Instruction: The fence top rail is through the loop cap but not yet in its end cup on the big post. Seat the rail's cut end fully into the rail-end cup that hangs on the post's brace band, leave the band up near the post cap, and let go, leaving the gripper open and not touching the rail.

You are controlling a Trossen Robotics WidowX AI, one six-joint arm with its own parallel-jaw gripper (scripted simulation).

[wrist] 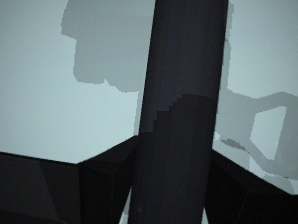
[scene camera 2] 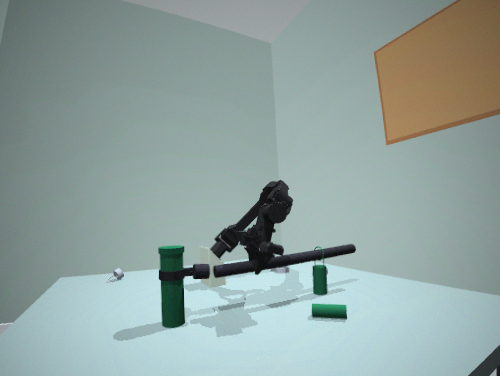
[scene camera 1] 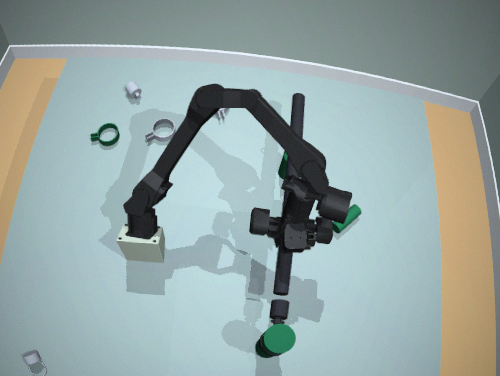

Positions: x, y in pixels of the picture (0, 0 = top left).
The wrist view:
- my gripper: 168, 146
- dark top rail: 184, 66, held by my gripper
